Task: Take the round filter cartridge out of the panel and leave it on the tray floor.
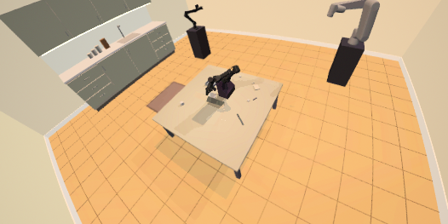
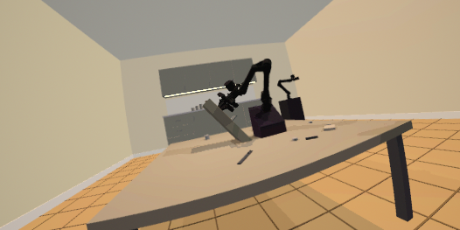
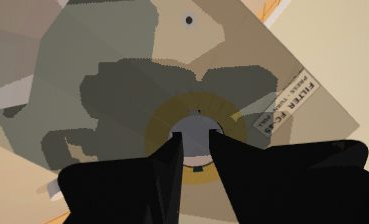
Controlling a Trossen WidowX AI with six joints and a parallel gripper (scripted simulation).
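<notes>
Now: gripper tip 1 cm short of the round filter cartridge and 1 cm above it. Round my gripper tip: white cylinder: 42 cm to the right, 22 cm below, 10 cm ahead; service panel: 8 cm below, 4 cm behind; tray: 42 cm behind, 29 cm to the right, 23 cm below.
</notes>
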